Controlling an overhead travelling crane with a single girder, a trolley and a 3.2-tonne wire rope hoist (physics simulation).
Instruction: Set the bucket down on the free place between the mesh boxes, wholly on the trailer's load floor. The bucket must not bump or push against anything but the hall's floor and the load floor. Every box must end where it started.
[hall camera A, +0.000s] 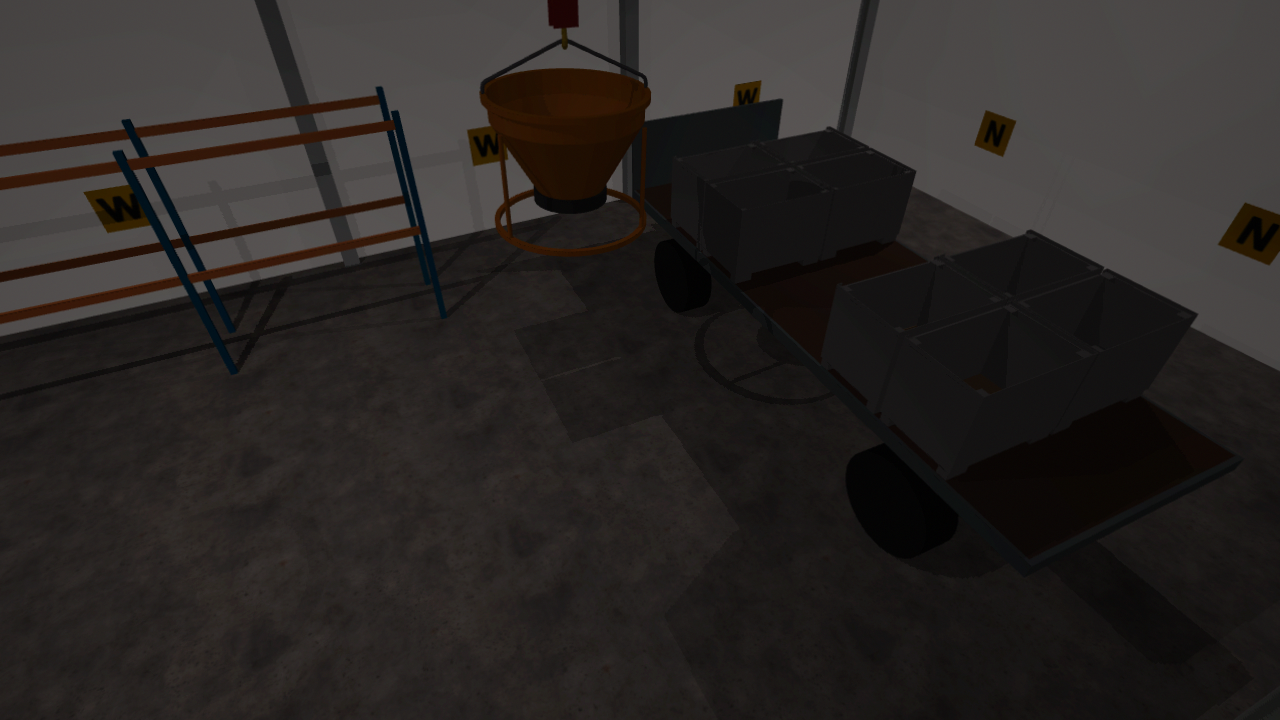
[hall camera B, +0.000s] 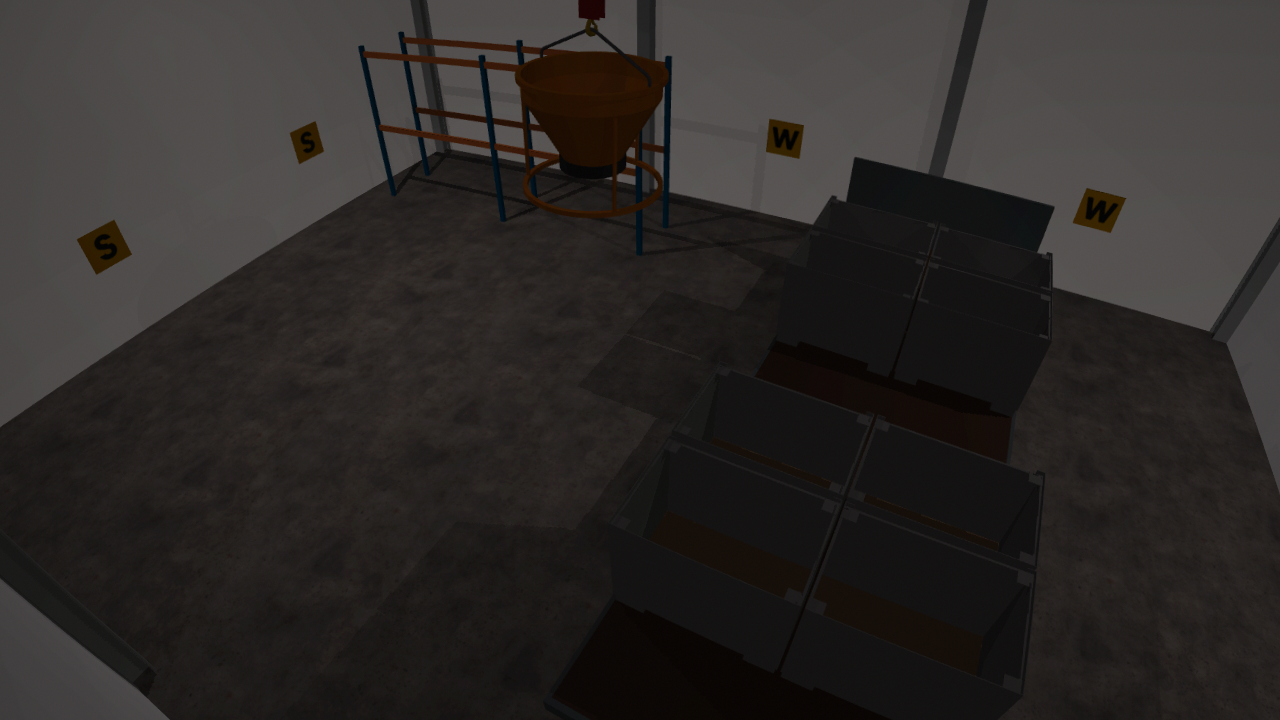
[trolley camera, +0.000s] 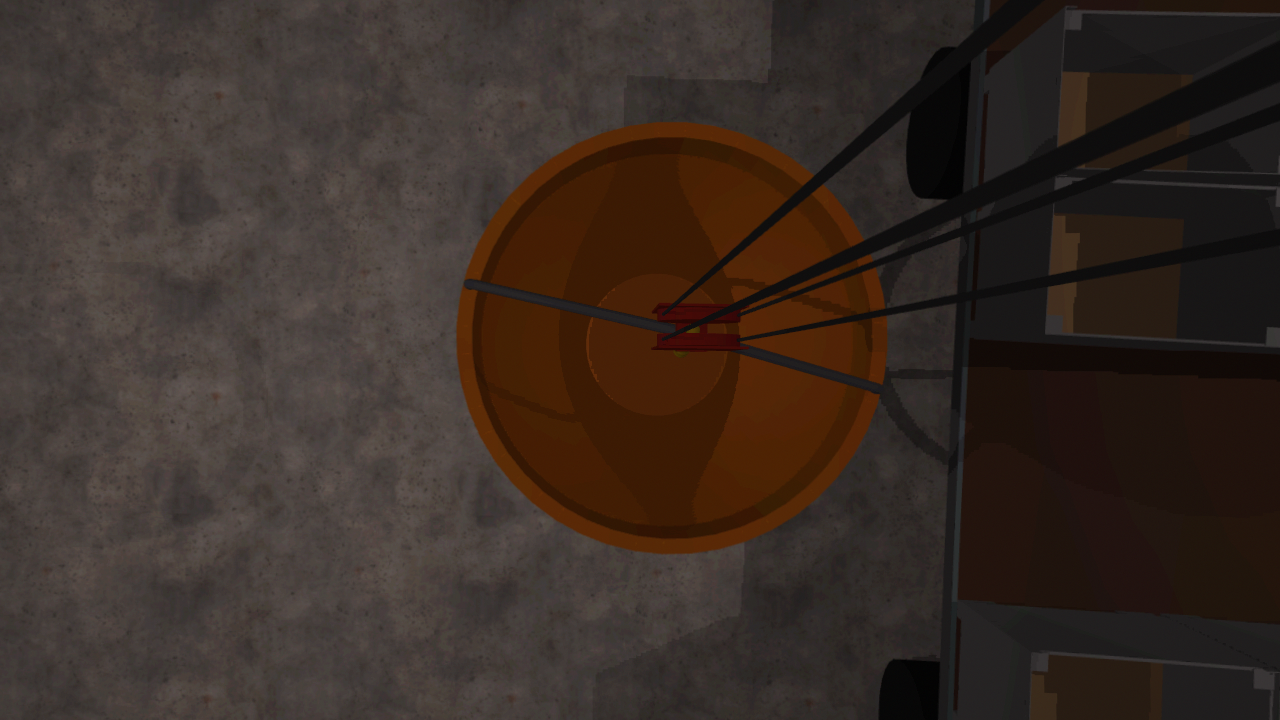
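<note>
The orange bucket (hall camera A: 569, 134) (hall camera B: 590, 111) (trolley camera: 528, 420) hangs upright, clear of the hall floor. My gripper, the hook (hall camera A: 564, 41) (hall camera B: 590, 28) (trolley camera: 691, 329), holds the bucket's bail under the red block. In the trolley camera the bucket is left of the trailer's side edge, with a narrow gap between them. The brown load floor (hall camera A: 792, 308) (hall camera B: 966, 428) (trolley camera: 1118, 465) shows bare between two groups of grey mesh boxes. The far group (hall camera A: 774, 237) (hall camera B: 971, 349) (trolley camera: 1020, 134) is near the headboard, the near group (hall camera A: 966, 402) (hall camera B: 716, 573) (trolley camera: 993, 635) towards the open end.
A blue and orange rack (hall camera A: 175, 259) (hall camera B: 639, 223) stands along the W wall. The trailer's headboard (hall camera A: 716, 129) (hall camera B: 948, 201) rises behind the far boxes. Black wheels (hall camera A: 895, 501) (trolley camera: 935, 134) stick out at the trailer's side. A ring-shaped shadow falls beside the trailer.
</note>
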